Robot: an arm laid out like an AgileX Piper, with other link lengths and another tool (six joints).
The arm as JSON. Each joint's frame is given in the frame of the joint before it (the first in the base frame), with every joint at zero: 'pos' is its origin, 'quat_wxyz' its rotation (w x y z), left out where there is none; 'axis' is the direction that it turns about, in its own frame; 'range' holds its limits. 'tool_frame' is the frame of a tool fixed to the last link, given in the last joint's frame.
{
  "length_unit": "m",
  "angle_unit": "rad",
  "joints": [
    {
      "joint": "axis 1",
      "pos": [
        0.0,
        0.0,
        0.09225
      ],
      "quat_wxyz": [
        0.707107,
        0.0,
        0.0,
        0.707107
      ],
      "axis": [
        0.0,
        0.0,
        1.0
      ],
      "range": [
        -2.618,
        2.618
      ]
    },
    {
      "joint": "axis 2",
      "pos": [
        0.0,
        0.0,
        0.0
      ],
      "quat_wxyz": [
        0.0,
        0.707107,
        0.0,
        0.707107
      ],
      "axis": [
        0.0,
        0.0,
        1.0
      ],
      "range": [
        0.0,
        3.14
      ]
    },
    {
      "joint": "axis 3",
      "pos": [
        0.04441,
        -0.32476,
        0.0
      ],
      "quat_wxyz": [
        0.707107,
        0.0,
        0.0,
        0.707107
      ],
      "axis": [
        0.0,
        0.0,
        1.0
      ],
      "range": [
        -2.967,
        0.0
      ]
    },
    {
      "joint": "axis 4",
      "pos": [
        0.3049,
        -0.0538,
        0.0
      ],
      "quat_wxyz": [
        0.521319,
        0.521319,
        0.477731,
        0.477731
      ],
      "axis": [
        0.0,
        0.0,
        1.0
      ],
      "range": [
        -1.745,
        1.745
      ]
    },
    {
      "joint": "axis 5",
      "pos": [
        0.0,
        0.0,
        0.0
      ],
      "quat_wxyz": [
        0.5,
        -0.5,
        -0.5,
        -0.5
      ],
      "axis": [
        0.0,
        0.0,
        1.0
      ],
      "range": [
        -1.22,
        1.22
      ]
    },
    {
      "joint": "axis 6",
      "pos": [
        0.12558,
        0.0,
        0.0
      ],
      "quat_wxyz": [
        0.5,
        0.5,
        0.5,
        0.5
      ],
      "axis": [
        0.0,
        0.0,
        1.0
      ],
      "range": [
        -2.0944,
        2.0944
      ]
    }
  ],
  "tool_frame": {
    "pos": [
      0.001,
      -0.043,
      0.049
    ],
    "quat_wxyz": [
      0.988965,
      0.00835,
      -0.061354,
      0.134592
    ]
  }
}
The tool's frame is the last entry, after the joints.
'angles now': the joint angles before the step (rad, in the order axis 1, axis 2, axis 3, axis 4, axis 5, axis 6). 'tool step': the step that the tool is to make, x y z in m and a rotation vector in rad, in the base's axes. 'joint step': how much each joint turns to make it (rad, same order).
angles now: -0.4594, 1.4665, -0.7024, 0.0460, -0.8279, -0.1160
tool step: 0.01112, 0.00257, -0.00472, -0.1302, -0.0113, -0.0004
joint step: 0.0114, 0.0785, 0.0000, -0.0162, -0.1487, -0.0979
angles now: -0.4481, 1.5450, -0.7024, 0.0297, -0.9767, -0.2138
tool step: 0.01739, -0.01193, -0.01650, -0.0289, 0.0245, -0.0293
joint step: 0.0001, 0.0973, -0.0484, 0.0236, -0.0412, -0.0535
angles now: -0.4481, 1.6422, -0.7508, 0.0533, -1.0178, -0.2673
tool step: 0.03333, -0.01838, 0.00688, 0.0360, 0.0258, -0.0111
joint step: 0.0018, 0.0665, -0.1480, 0.0262, 0.1204, -0.0032
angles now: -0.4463, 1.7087, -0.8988, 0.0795, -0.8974, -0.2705
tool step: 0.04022, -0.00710, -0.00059, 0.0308, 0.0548, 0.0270
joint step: 0.0174, 0.0761, -0.1462, -0.0024, 0.1332, -0.0001
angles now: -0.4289, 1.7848, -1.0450, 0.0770, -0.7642, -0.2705
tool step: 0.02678, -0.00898, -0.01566, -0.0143, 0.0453, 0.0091
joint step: 0.0016, 0.0886, -0.0883, -0.0128, 0.0339, -0.0232
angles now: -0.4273, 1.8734, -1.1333, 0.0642, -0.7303, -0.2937
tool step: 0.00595, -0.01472, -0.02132, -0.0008, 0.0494, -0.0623
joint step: -0.0018, 0.0610, -0.0385, 0.0919, 0.0153, -0.0950
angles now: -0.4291, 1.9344, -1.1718, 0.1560, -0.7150, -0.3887
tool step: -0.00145, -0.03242, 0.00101, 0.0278, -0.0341, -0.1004
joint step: -0.0295, 0.0493, -0.0822, 0.1142, 0.0070, -0.0520
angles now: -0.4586, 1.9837, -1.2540, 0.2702, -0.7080, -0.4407
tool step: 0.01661, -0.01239, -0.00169, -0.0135, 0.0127, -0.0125
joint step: -0.0044, 0.0588, -0.0906, 0.0224, 0.0310, -0.0417
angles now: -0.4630, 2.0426, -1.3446, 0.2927, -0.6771, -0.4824
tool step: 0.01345, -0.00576, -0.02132, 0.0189, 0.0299, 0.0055
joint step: 0.0000, 0.0600, -0.0466, -0.0002, 0.0228, 0.0000
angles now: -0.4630, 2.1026, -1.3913, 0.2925, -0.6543, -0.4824
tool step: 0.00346, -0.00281, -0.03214, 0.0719, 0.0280, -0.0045
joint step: 0.0000, 0.0424, -0.0038, 0.0164, 0.0259, 0.0347
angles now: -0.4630, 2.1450, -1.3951, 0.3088, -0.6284, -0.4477
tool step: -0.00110, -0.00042, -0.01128, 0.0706, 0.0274, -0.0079
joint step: 0.0000, -0.0021, -0.0025, 0.0390, 0.0655, 0.0073
